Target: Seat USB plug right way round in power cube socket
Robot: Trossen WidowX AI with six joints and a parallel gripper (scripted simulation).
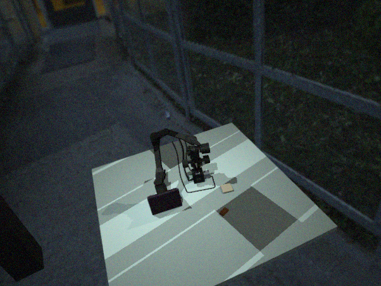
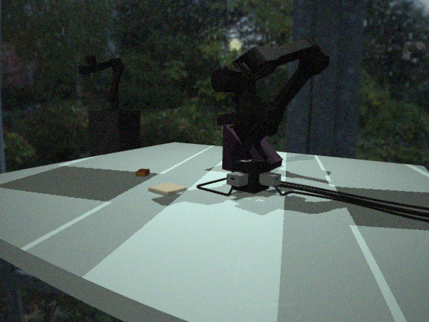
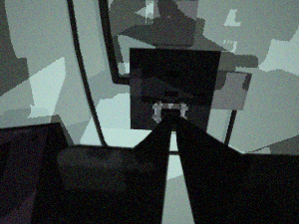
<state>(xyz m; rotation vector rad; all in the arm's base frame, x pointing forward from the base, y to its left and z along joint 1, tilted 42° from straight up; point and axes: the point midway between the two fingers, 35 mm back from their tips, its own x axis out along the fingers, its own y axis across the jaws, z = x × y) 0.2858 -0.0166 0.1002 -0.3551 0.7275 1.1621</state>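
My gripper tip is now 20 mm above the USB plug. Also, from my gripper tip: small orange block 10 mm behind, 350 mm to the right, 100 mm below; beige pad 120 mm ahead, 190 mm to the right, 100 mm below; USB socket 40 mm below.
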